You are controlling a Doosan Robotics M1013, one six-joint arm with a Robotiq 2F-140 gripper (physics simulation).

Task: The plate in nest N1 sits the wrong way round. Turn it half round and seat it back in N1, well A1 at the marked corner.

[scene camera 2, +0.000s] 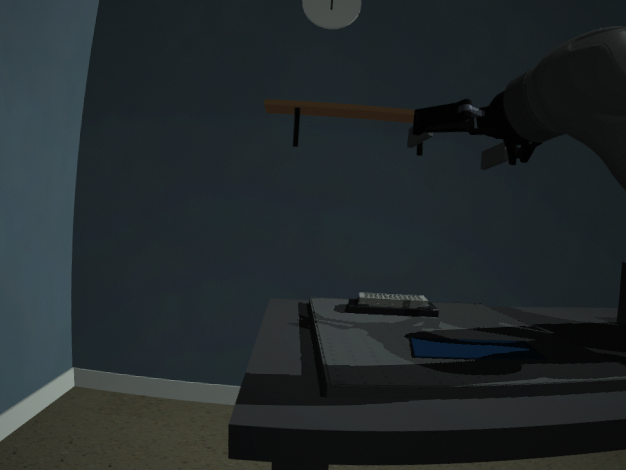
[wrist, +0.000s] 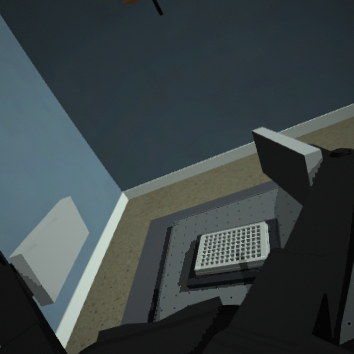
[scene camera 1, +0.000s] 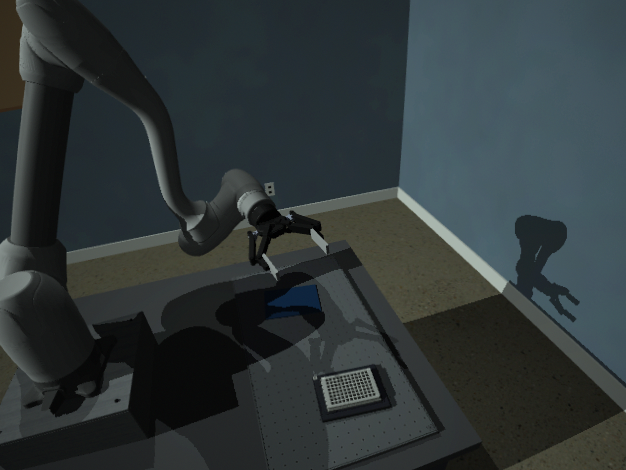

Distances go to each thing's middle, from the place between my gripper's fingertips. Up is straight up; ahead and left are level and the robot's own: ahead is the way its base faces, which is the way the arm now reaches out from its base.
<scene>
The white well plate (wrist: 247, 246) is 70 mm ahead of my hand, 180 mm to the right of it and 260 mm below it. The rest, counted from my hand: flat blue rectangle (scene camera 2: 440, 348) 30 mm behind, 170 mm to the left, 280 mm below; dark nest (scene camera 1: 370, 407) 70 mm ahead, 180 mm to the right, 270 mm below.
</scene>
